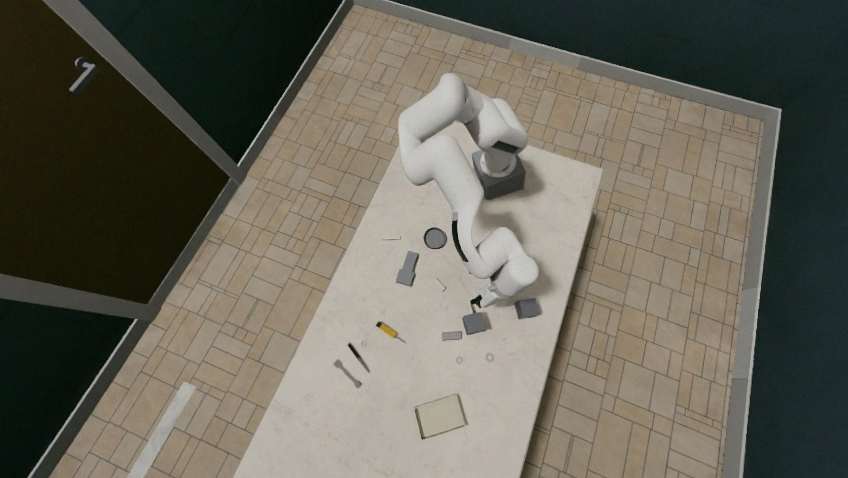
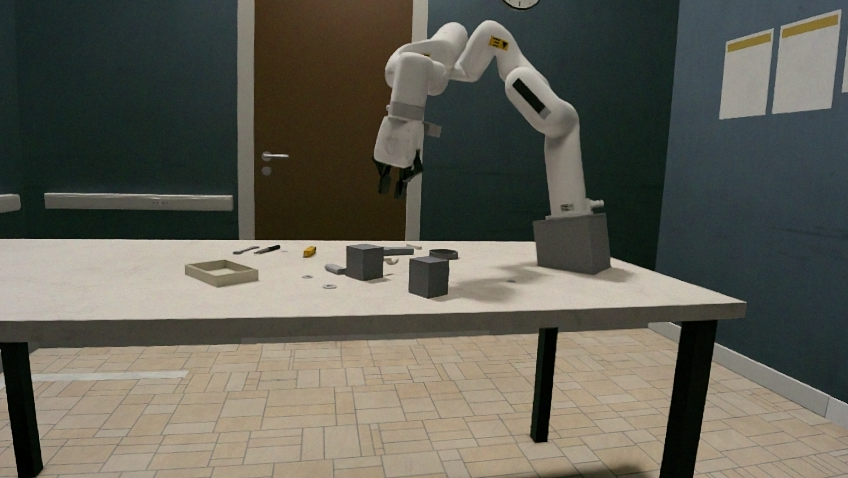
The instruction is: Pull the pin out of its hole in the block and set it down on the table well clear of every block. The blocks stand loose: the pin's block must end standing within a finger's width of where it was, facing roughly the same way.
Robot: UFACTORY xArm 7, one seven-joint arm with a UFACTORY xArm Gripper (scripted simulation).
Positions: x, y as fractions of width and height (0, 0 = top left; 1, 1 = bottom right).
Labels:
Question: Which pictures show the shallow tray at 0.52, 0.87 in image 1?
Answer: Image 1 and image 2: all of them.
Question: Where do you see a shallow tray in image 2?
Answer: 0.27, 0.57

